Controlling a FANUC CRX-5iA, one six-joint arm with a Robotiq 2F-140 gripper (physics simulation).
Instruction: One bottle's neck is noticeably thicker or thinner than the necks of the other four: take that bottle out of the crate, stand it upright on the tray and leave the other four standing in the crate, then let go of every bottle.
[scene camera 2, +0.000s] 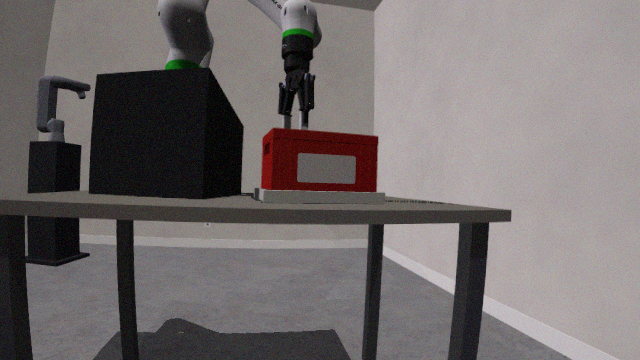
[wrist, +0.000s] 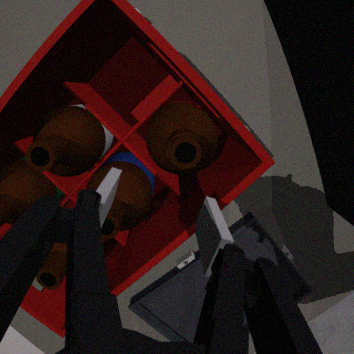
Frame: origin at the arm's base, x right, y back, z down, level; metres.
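Seen in the pictures: gripper, between the fingertips: (wrist: 158, 198); arm's base, origin of its link: (scene camera 2: 180, 96).
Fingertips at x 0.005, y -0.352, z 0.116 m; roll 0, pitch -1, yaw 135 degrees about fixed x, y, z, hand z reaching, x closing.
Pixels of each thing's middle, then the offset from my fingertips to it. "*": a spot on its surface instead.
- red crate, middle of its body: (wrist: 95, 167) (scene camera 2: 316, 168) dx +0.033, dy -0.065, dz +0.090 m
- white-banded bottle, middle of its body: (wrist: 70, 140) dx +0.073, dy -0.075, dz +0.092 m
- blue-banded bottle, middle of its body: (wrist: 118, 194) dx -0.006, dy -0.058, dz +0.092 m
- left edge, a spot on its surface: (wrist: 22, 182) * dx +0.060, dy -0.133, dz +0.060 m
- partly hidden bottle, middle of its body: (wrist: 71, 240) dx -0.032, dy -0.142, dz +0.092 m
- light grey slab, a spot on its surface: (scene camera 2: 325, 197) * dx +0.135, dy -0.089, dz +0.163 m
The red crate (scene camera 2: 320, 141) (wrist: 200, 77) holds brown bottles standing in its cells. One bottle (wrist: 172, 120) stands at the right in the wrist view; its mouth looks broader than the others'. A white-banded bottle (wrist: 75, 137), a blue-banded bottle (wrist: 131, 190), a bottle at the left edge (wrist: 22, 182) and a partly hidden bottle (wrist: 51, 270) are the others. My gripper (scene camera 2: 295, 122) (wrist: 158, 198) is open and empty, its fingertips over the crate; one finger overlaps the blue-banded bottle. I cannot tell for sure which surface is the tray.
A dark grey shallow box (wrist: 170, 300) lies beside the crate. A light grey slab (scene camera 2: 325, 197) runs along the crate's front on the table (scene camera 2: 200, 214). The black pedestal (scene camera 2: 150, 135) stands left of the crate. A second arm (scene camera 2: 47, 105) stands farther back.
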